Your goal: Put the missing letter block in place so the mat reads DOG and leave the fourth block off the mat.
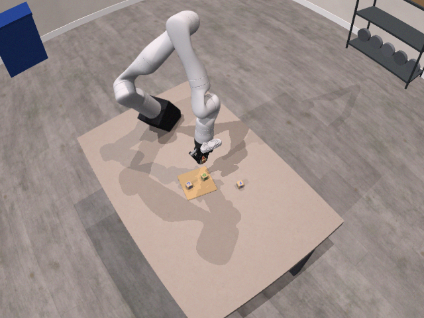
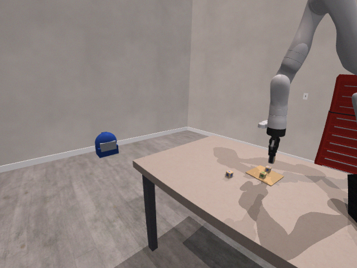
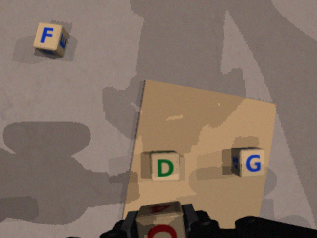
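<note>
The tan mat is 10 mm ahead of my hand, 50 mm to the right of it and 110 mm below it. Round my hand: block 170 mm ahead, 60 mm to the left, 100 mm below.
</note>
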